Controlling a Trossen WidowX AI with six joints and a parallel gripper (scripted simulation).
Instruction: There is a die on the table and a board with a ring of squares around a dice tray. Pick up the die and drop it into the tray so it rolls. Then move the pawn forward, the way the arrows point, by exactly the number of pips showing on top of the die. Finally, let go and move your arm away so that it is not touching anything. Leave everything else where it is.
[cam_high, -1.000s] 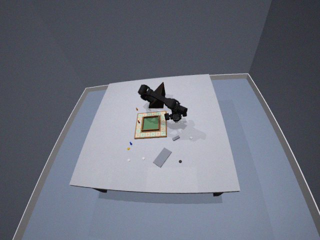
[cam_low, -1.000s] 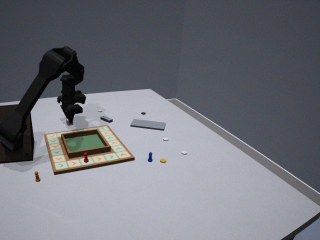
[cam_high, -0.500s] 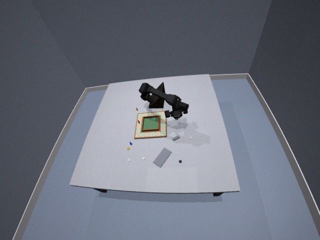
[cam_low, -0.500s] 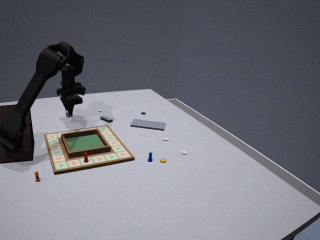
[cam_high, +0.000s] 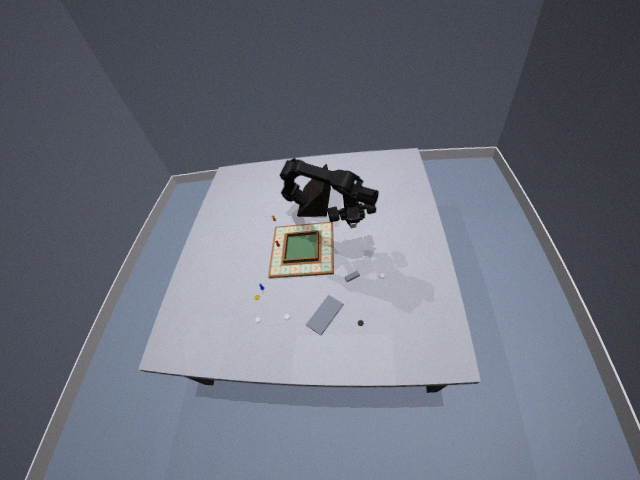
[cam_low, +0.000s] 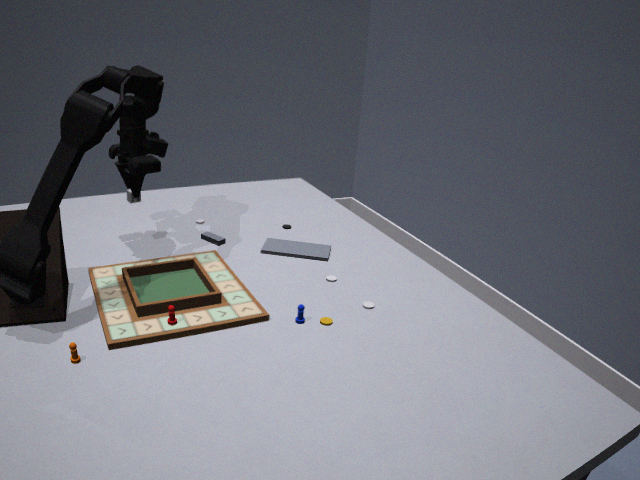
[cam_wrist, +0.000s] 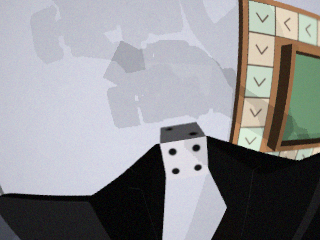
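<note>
My gripper tip is now 5 cm short of the red pawn, 35 cm to the left of it and 10 cm above it. Round my gripper tip: white die right at my gripper tip; green dice tray 6 cm ahead, 23 cm to the right, 12 cm below; small grey block 18 cm ahead, 1 cm to the left, 12 cm below.
</note>
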